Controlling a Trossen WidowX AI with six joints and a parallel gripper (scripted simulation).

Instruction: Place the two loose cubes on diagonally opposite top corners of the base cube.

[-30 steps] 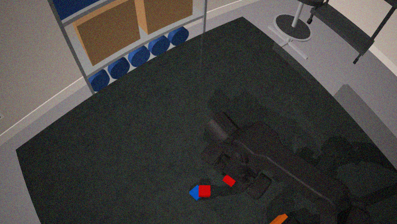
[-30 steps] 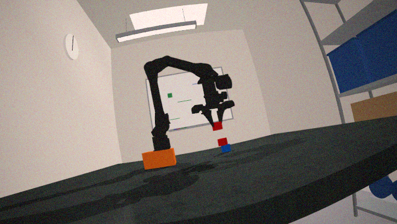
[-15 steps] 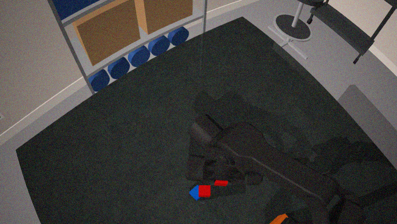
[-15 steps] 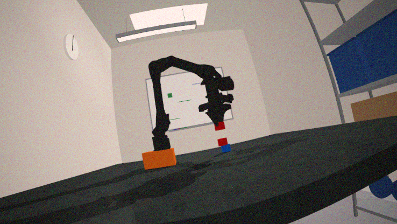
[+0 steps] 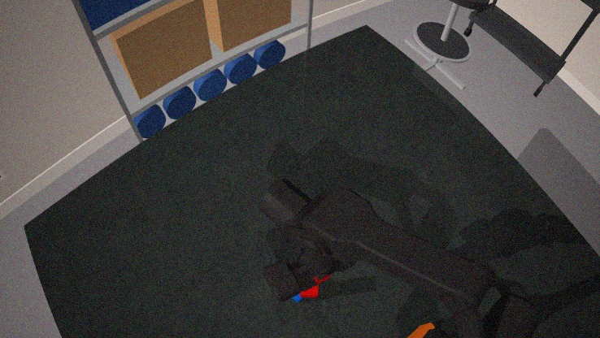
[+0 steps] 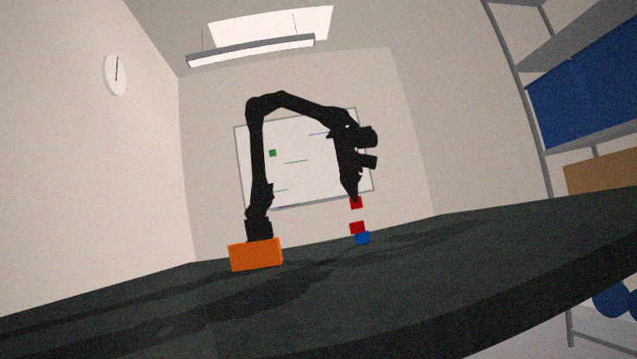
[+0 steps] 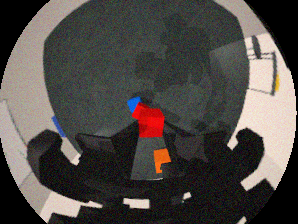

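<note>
Now: the blue cube 10 cm below my gripper tip and 4 cm to the left of it.
</note>
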